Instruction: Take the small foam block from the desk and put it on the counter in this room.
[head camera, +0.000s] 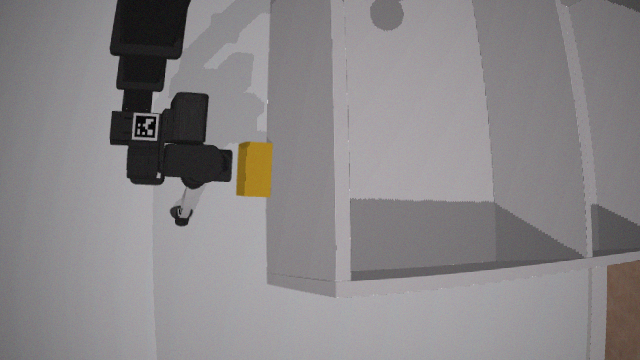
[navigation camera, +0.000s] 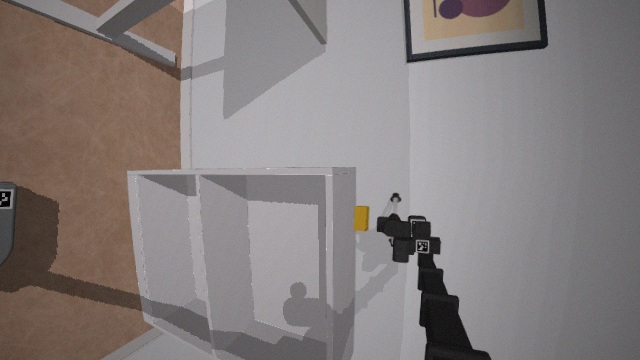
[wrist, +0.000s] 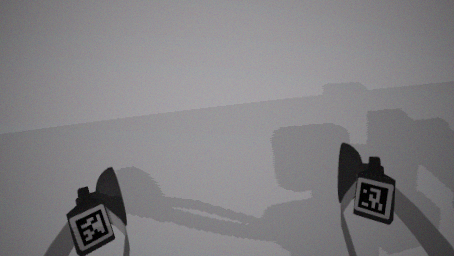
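Places are measured from the robot's base along level axes (x down, y right, z back), in millimetres.
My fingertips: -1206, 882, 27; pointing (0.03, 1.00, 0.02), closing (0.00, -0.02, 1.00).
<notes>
Ahead of a thing's pixels: the offset from my fingertips to its top centre, as dx, dy, dz. "*": to the spot under its first point. Level surfaces: height alone.
The yellow foam block @(+101, -21, +0) (head camera: 255, 170) (navigation camera: 361, 218) rests on the top face of a white, open-fronted, counter-like unit @(* +146, -196, -73) (head camera: 300, 220) (navigation camera: 343, 195). The head and navigation pictures are turned on their side. My gripper (head camera: 192, 167) (navigation camera: 393, 220) (wrist: 229, 176) is open, above the block and apart from it. In the wrist view its two fingers are wide apart, with bare wall and shadow between them, and the block does not show. In the head view one finger is hidden behind the gripper body.
The unit has open compartments facing the cameras and stands by a pale wall (head camera: 210, 300) (navigation camera: 300, 120). A framed picture (navigation camera: 477, 54) hangs on the wall. White furniture legs @(* +942, -492, -761) (navigation camera: 135, 17) stand on the brown floor @(dx +1206) (navigation camera: 100, 120). Part of my base (navigation camera: 6, 225) shows at the left edge.
</notes>
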